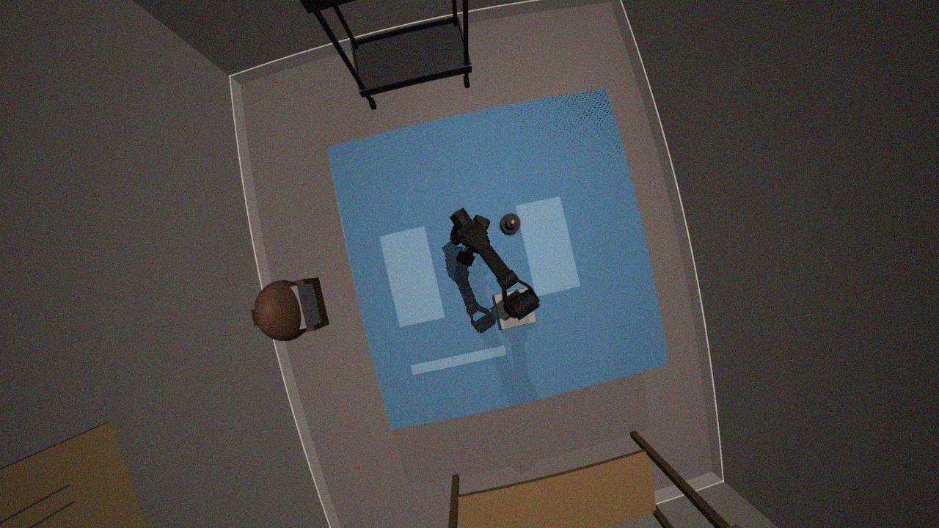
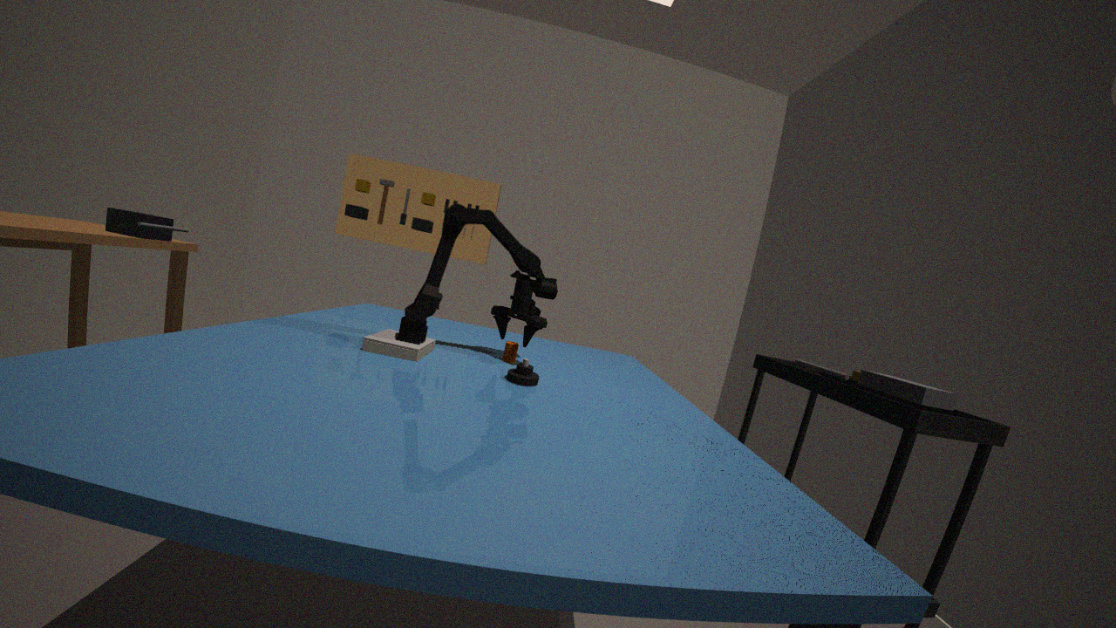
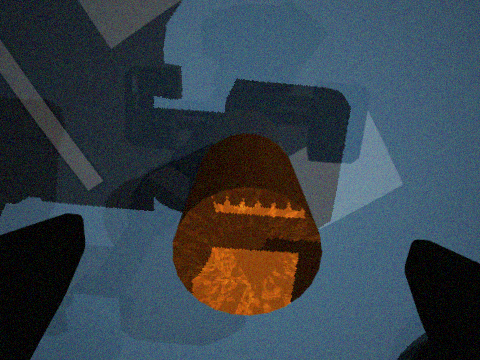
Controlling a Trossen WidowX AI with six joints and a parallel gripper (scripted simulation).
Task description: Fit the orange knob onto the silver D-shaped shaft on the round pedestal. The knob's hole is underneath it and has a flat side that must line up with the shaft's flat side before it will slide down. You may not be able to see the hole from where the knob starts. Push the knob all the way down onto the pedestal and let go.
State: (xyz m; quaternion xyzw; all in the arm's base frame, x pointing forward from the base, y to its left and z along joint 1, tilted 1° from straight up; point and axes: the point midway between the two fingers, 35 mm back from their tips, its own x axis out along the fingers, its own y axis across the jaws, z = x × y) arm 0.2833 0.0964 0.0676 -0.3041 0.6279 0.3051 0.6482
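Now: gripper tip 20 mm above the orange knob. Also, from my gripper tip: round dark pedestal (180 mm to the right, 40 mm ahead, 30 mm below).
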